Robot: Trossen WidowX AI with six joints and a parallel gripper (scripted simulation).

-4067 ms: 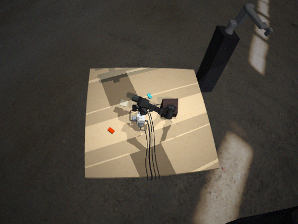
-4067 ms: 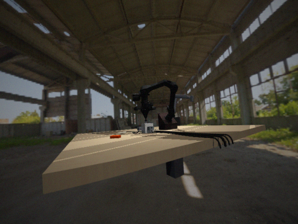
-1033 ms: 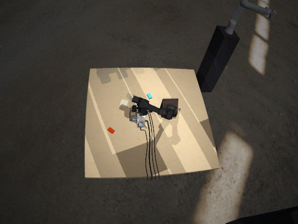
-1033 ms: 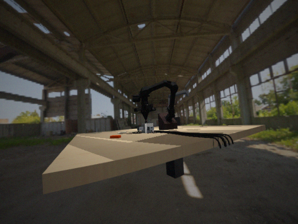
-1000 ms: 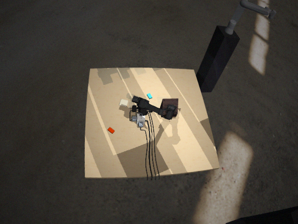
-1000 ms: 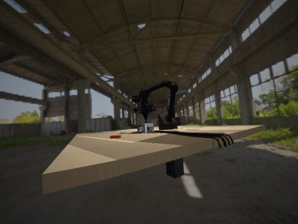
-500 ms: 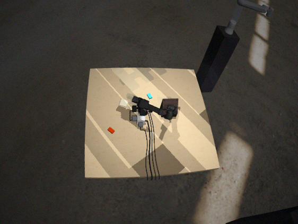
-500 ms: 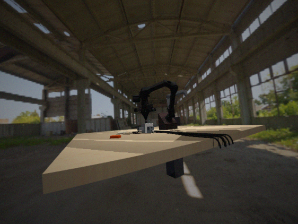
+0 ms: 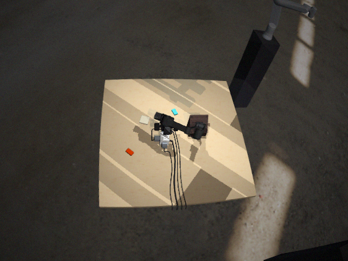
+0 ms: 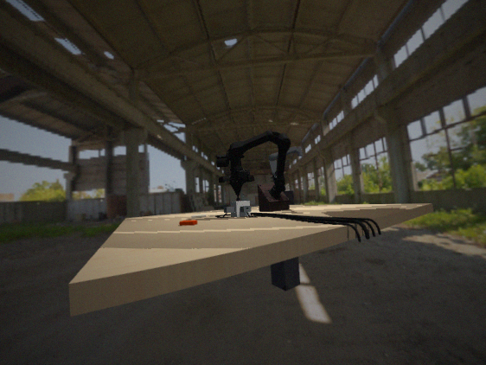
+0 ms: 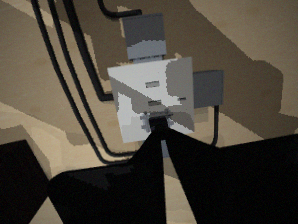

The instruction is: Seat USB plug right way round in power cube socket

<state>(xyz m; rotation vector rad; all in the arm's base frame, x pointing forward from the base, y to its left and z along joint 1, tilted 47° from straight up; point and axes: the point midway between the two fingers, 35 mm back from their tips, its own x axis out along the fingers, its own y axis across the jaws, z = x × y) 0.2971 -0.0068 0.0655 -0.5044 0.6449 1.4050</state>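
My gripper tip is 20 mm above the black USB plug. From my gripper tip the other things lie so: cyan block 270 mm to the right, 140 mm behind, 100 mm below; then orange block 300 mm ahead, 100 mm to the left, 100 mm below; then cream block 210 mm to the right, 140 mm ahead, 100 mm below.
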